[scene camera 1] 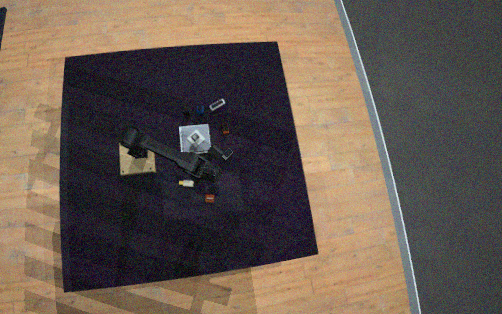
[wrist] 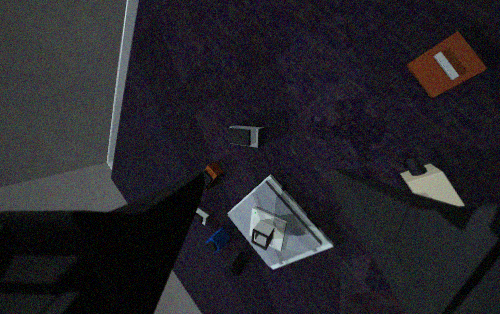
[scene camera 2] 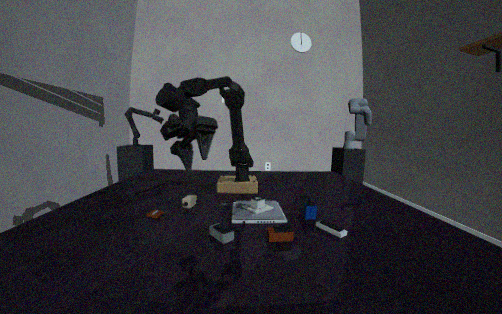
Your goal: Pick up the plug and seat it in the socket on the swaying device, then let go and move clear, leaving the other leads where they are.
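Observation:
A cream block with a yellow end, apparently the plug [scene camera 1: 188, 183] [scene camera 2: 190, 200] [wrist: 434, 185], lies on the dark table top. A light grey slab-like device [scene camera 1: 185, 146] [scene camera 2: 276, 218] [wrist: 303, 254] bears a white plate with a small upright square socket [scene camera 1: 195, 137] [scene camera 2: 258, 202] [wrist: 263, 234]. My gripper [scene camera 2: 195, 161] [wrist: 266, 176] is open and empty, its fingers pointing down, high above the table. In the wrist view the device shows below the space between the fingertips, and the plug lies to the right, partly overlapped by the right finger.
An orange flat block [scene camera 1: 210, 198] [scene camera 2: 155, 214] [wrist: 424, 75] lies near the plug. A grey block [scene camera 2: 221, 234] [wrist: 254, 137], an orange-and-black block [scene camera 2: 281, 235] [wrist: 214, 171], a blue block [scene camera 2: 311, 212] [wrist: 218, 240], a white bar [scene camera 2: 340, 232] and a black piece [wrist: 240, 262] lie around the device.

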